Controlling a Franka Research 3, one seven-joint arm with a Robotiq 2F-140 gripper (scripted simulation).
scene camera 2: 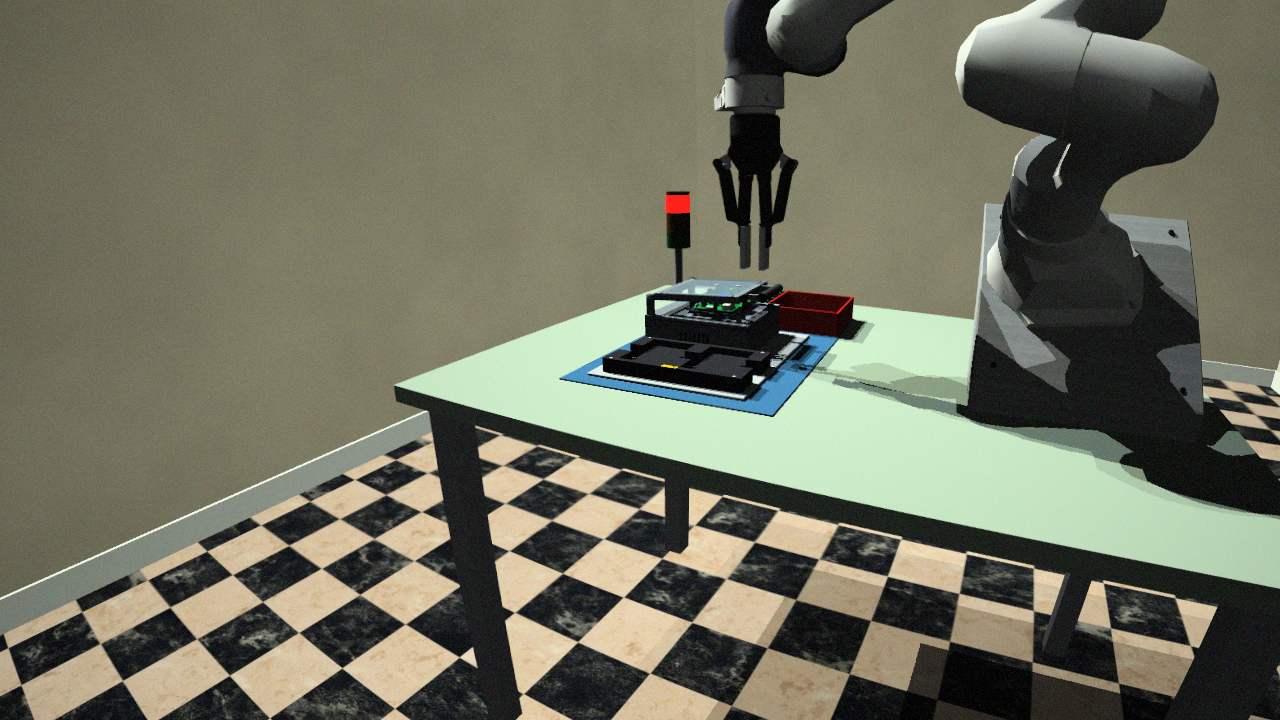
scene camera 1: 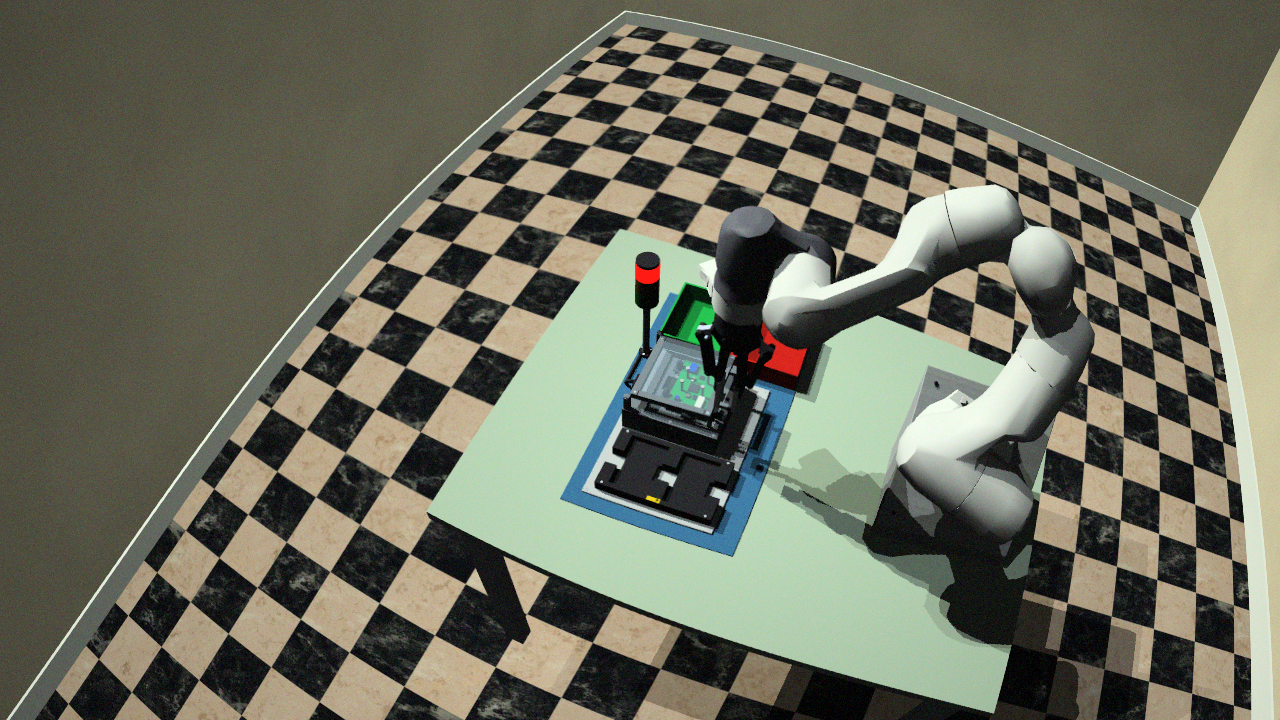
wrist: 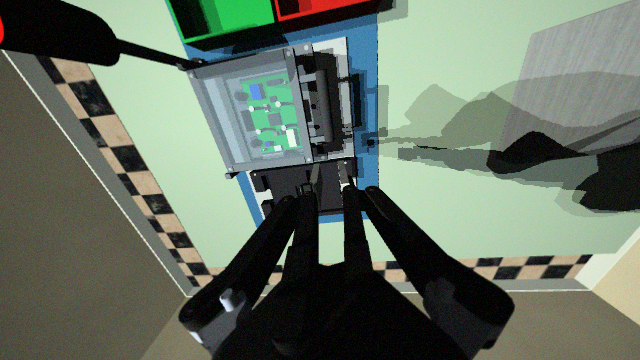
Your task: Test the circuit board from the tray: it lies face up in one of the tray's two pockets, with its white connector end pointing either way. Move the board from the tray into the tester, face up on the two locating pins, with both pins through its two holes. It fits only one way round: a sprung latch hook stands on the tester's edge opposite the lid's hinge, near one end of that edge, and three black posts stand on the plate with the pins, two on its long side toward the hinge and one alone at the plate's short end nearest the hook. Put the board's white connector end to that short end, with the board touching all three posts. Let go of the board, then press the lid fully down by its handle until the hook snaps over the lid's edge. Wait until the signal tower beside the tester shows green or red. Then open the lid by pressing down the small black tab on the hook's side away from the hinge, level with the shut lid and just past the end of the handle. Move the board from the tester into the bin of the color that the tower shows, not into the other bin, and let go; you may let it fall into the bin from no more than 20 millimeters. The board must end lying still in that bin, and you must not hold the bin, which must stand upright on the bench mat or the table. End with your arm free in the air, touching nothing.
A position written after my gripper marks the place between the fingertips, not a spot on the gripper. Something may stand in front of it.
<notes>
I see my gripper [scene camera 2: 754, 268], a green bin [scene camera 1: 693, 305] and a tester lid [scene camera 1: 673, 377].
My gripper is seen too in scene camera 1 [scene camera 1: 726, 404] and in the wrist view [wrist: 329, 171]. The tester lid also shows in scene camera 2 [scene camera 2: 710, 291] and in the wrist view [wrist: 254, 107].
</notes>
